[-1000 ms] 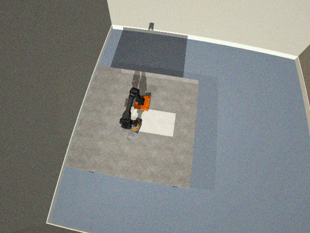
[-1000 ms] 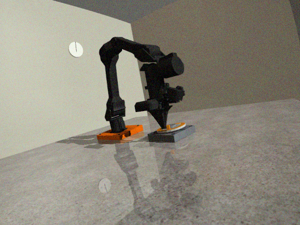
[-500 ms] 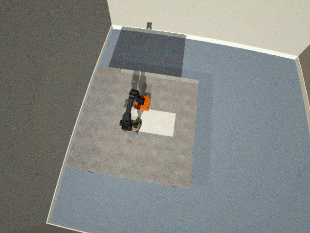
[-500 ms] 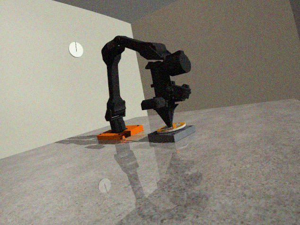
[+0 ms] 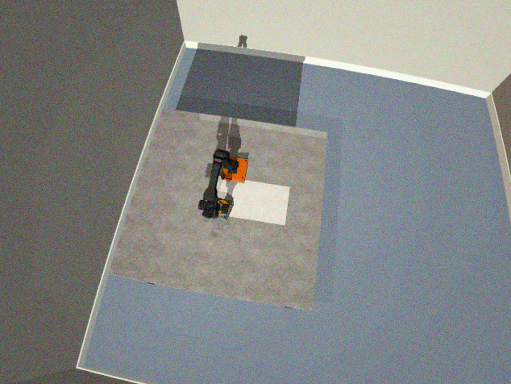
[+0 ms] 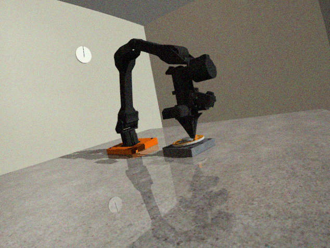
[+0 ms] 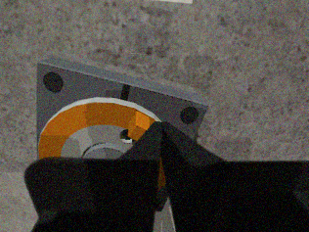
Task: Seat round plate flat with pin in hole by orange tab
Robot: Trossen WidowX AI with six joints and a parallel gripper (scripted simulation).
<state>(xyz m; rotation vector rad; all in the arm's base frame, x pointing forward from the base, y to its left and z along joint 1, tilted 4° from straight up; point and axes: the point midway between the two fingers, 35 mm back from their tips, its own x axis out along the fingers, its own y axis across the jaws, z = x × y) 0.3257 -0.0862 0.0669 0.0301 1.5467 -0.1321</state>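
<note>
My gripper tip is now 3 cm past the base, 4 cm to the right of it and 2 cm above it. Also, from my gripper tip: round plate: 2 cm behind, 3 cm to the left, 1 cm below.
</note>
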